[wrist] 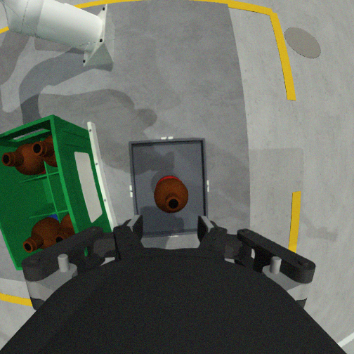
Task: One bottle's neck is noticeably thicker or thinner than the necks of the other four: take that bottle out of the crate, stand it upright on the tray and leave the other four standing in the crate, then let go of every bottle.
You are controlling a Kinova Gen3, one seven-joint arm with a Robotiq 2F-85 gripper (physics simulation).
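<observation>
A brown bottle point(171, 193) with a red band stands upright on the dark grey tray point(204, 160). Its open mouth faces up toward the camera. My gripper point(170, 225) is open above the tray, with its fingers wide apart and nothing between them; the bottle is apart from both fingertips. The green crate point(65, 167) is at the left. It holds brown bottles: one point(26, 159) and another point(46, 149) in its upper part, and one point(45, 234) and another point(67, 225) in its lower part, the last partly hidden by the gripper's linkage.
A white rail point(100, 172) runs along the crate's right side, between crate and tray. A white robot arm part point(60, 22) with a flange is at the upper left. Yellow lines point(284, 60) mark the grey floor, and a round grey disc point(302, 42) is at the upper right.
</observation>
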